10 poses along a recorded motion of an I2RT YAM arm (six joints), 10 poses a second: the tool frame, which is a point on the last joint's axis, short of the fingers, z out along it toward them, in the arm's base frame.
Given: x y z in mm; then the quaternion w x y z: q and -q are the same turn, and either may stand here.
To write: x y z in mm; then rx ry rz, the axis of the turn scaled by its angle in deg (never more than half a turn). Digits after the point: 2 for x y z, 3 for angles.
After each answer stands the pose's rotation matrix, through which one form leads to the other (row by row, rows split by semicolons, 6 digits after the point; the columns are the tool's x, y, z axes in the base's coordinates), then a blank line. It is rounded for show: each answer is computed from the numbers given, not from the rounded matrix.
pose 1, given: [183.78 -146.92 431.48 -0.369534 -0.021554 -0.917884 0.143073]
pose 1, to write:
[183.78 -146.92 431.48 3.169 134.960 -21.037]
-0.725960 0.145309 0.672211; -0.066172 0.958131 -0.278578; -0.684546 -0.246719 -0.685950

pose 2, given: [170.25 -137.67 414.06 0.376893 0.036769 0.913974 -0.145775]
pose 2, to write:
[170.25 -137.67 414.06 5.387 133.918 -21.359]
-0.713199 0.177095 0.678221; -0.042671 0.954795 -0.294185; -0.699661 -0.238753 -0.673402

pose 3, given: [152.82 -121.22 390.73 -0.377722 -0.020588 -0.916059 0.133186]
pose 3, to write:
[152.82 -121.22 390.73 3.015 134.171 -19.507]
-0.713805 0.138334 0.686547; -0.062895 0.963675 -0.259565; -0.697515 -0.228459 -0.679175

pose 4, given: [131.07 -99.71 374.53 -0.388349 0.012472 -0.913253 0.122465]
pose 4, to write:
[131.07 -99.71 374.53 -1.818 133.093 -17.847]
-0.698059 0.072338 0.712377; -0.117899 0.969694 -0.213996; -0.706268 -0.233370 -0.668374

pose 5, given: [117.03 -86.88 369.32 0.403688 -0.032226 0.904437 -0.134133]
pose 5, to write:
[117.03 -86.88 369.32 -4.663 130.869 -19.409]
-0.671995 0.050003 0.738866; -0.166588 0.961940 -0.216611; -0.721575 -0.268648 -0.638089

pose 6, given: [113.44 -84.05 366.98 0.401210 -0.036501 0.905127 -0.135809]
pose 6, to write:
[113.44 -84.05 366.98 -5.288 131.119 -19.674]
-0.675397 0.042900 0.736206; -0.175052 0.960447 -0.216559; -0.716377 -0.275138 -0.641173

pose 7, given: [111.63 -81.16 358.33 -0.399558 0.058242 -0.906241 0.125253]
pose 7, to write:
[111.63 -81.16 358.33 -8.444 131.381 -18.158]
-0.673922 -0.005471 0.738782; -0.205654 0.961839 -0.180477; -0.709602 -0.273561 -0.649330

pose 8, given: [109.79 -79.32 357.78 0.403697 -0.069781 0.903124 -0.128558]
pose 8, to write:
[109.79 -79.32 357.78 -10.097 130.678 -18.602]
-0.664319 -0.022245 0.747118; -0.229839 0.957207 -0.175867; -0.711235 -0.288548 -0.641003

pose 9, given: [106.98 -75.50 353.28 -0.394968 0.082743 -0.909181 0.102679]
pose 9, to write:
[106.98 -75.50 353.28 -12.021 132.090 -14.918]
-0.674307 -0.069347 0.735187; -0.231567 0.965221 -0.121346; -0.701203 -0.252069 -0.666914

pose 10, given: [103.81 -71.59 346.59 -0.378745 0.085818 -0.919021 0.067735]
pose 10, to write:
[103.81 -71.59 346.59 -12.563 134.539 -9.916]
-0.698375 -0.106428 0.707775; -0.209046 0.976094 -0.059493; -0.684523 -0.189506 -0.703928

